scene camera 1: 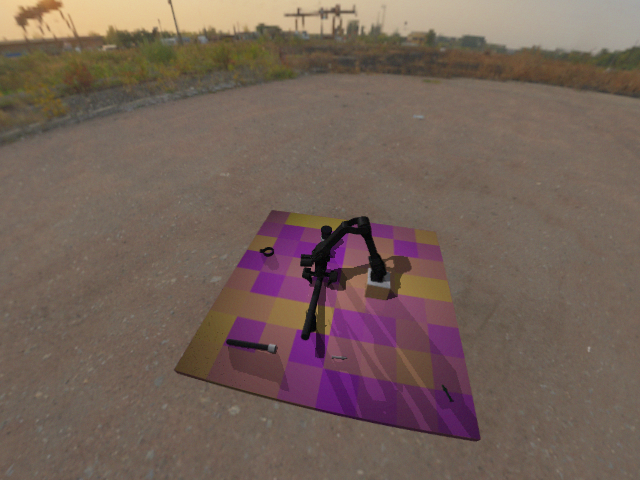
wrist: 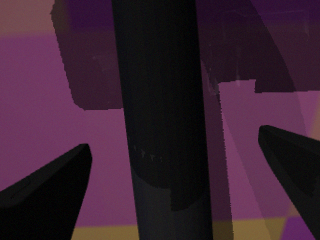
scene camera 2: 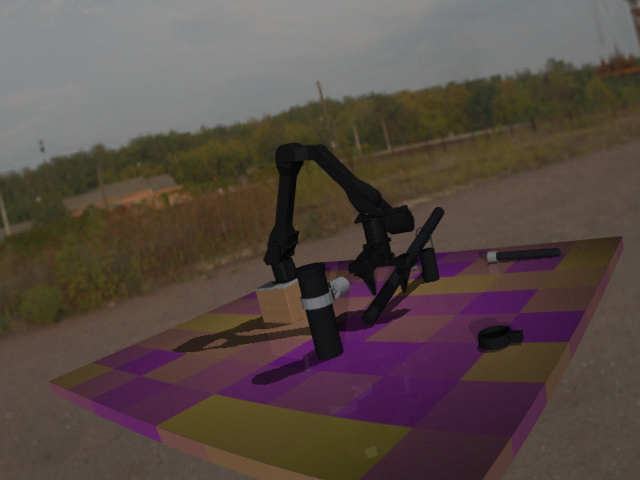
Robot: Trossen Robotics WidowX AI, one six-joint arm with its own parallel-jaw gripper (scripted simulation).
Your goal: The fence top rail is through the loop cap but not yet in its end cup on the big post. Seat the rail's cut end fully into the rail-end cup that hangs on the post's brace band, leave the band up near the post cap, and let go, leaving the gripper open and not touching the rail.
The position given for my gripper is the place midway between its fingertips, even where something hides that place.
My gripper [scene camera 2: 389, 294] is open, holding nothing. I also see a rail [scene camera 2: 380, 301], a black band [scene camera 2: 504, 336] and a big black post [scene camera 2: 322, 321].
The rail also shows in the wrist view [wrist: 159, 62]. My gripper shows as well in the wrist view [wrist: 174, 142]. The wrist view misses the black band: it is out of frame.
